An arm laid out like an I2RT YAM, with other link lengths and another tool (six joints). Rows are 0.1 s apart.
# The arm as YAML. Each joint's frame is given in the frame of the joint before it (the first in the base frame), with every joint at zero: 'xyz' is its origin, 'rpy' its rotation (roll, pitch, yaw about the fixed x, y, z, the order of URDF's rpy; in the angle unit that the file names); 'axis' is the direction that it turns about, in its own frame. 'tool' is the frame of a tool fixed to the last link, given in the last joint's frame.
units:
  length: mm
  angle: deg
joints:
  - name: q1
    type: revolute
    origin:
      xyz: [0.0, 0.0, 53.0]
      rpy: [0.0, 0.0, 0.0]
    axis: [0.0, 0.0, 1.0]
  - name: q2
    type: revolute
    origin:
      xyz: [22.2, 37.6, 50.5]
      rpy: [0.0, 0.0, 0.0]
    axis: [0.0, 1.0, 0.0]
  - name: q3
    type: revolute
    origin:
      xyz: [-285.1, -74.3, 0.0]
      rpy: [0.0, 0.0, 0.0]
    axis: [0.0, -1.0, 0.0]
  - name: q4
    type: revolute
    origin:
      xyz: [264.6, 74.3, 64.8]
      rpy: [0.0, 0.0, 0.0]
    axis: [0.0, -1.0, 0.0]
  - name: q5
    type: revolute
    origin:
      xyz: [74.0, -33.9, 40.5]
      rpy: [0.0, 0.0, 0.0]
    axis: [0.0, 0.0, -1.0]
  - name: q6
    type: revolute
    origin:
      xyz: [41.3, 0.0, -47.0]
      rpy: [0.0, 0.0, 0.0]
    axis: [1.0, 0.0, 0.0]
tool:
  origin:
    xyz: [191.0, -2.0, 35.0]
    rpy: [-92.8, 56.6, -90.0]
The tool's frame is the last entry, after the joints.
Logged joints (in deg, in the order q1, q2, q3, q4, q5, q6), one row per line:
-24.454 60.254 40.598 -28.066 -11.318 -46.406
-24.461 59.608 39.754 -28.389 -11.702 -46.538
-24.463 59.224 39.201 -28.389 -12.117 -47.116
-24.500 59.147 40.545 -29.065 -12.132 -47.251
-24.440 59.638 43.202 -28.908 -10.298 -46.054
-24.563 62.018 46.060 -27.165 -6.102 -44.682
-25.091 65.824 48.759 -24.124 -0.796 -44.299
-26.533 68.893 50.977 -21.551 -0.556 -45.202
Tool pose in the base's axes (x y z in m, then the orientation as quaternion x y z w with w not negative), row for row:
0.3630 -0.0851 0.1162 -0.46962 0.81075 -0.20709 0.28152
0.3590 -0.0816 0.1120 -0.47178 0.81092 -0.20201 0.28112
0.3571 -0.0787 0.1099 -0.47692 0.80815 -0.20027 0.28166
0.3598 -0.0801 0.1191 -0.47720 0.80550 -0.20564 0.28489
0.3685 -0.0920 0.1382 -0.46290 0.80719 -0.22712 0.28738
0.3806 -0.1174 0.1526 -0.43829 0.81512 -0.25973 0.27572
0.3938 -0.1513 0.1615 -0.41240 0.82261 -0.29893 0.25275
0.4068 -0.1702 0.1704 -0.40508 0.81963 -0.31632 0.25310
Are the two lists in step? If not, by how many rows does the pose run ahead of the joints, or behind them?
They are in step.
